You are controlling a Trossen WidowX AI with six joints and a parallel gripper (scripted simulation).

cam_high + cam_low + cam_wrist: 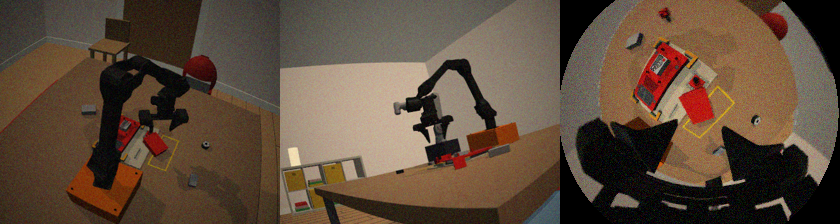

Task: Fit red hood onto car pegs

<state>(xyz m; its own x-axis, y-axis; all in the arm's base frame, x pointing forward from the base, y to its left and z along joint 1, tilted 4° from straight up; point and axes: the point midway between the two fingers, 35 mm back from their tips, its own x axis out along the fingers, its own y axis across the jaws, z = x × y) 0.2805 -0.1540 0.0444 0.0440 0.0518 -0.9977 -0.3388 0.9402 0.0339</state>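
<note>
Now: the red hood 10 mm to the left of my gripper tip and 90 mm below it. Also, from my gripper tip: grey engine block 60 mm ahead, 170 mm to the left, 90 mm below; small black-and-white ring 70 mm ahead, 230 mm to the right, 100 mm below.
</note>
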